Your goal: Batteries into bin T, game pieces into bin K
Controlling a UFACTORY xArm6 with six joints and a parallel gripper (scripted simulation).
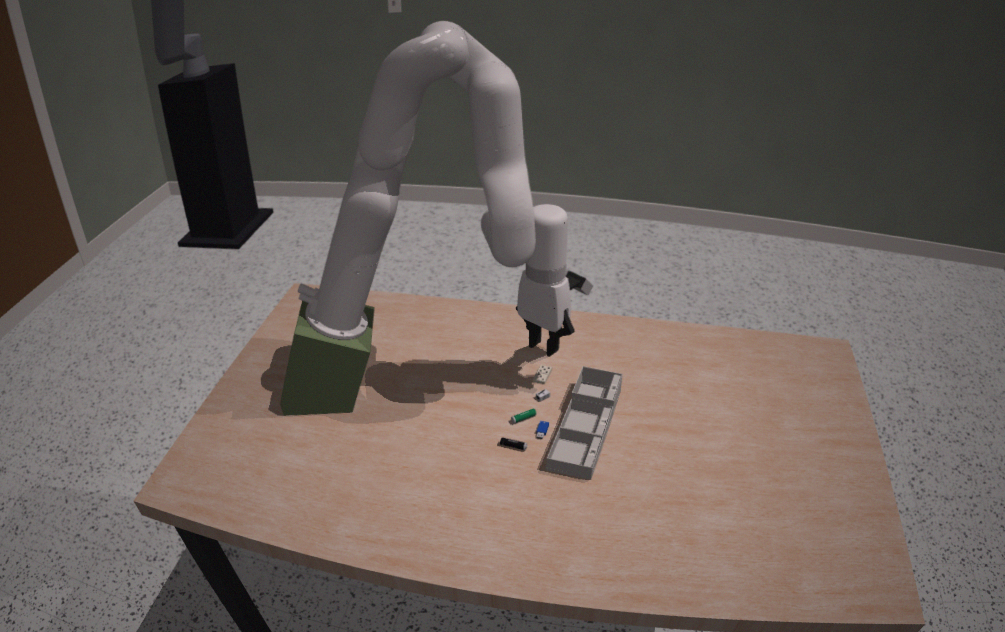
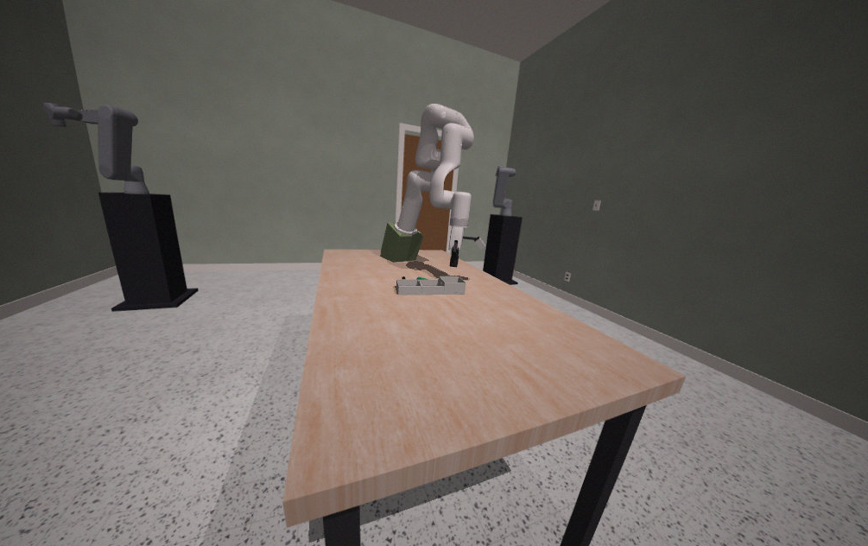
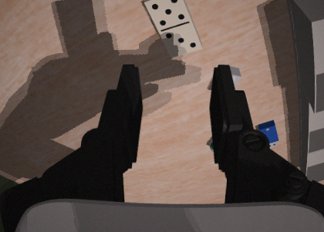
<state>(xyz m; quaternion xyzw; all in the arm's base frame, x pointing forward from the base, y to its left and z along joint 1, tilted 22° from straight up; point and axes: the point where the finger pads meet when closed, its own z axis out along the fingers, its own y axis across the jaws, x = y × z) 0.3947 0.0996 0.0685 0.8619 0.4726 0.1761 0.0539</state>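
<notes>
Right now the white domino is 80 mm below my hand. From my hand the other things lie so: green battery 20 mm behind, 130 mm to the right, 80 mm below; then grey object 10 mm ahead, 70 mm to the right, 80 mm below; then blue item 20 mm ahead, 170 mm to the right, 90 mm below.
</notes>
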